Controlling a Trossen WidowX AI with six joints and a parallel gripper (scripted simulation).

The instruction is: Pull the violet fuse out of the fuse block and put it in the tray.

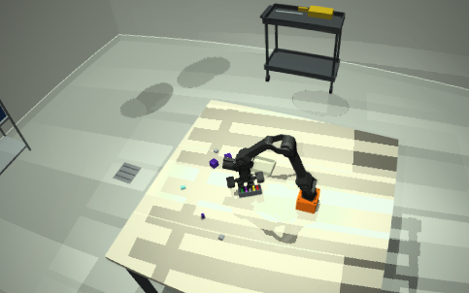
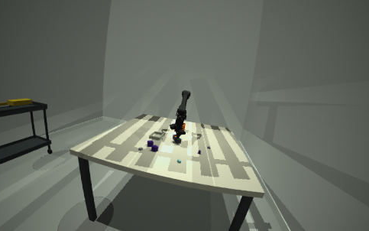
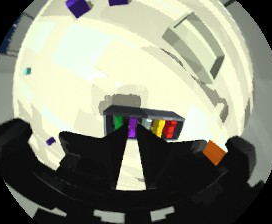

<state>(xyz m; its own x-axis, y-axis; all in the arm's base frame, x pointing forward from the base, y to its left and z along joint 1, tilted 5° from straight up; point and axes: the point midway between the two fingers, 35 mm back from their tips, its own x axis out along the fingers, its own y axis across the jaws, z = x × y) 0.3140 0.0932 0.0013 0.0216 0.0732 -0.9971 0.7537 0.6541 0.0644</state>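
The shallow white tray is 20 mm ahead of my gripper tip, 200 mm to the right of it and 30 mm below it. From my gripper tip the other things lie so: teal fuse 320 mm ahead, 140 mm to the left, 30 mm below; then dark purple fuse 110 mm ahead, 240 mm to the left, 20 mm below.
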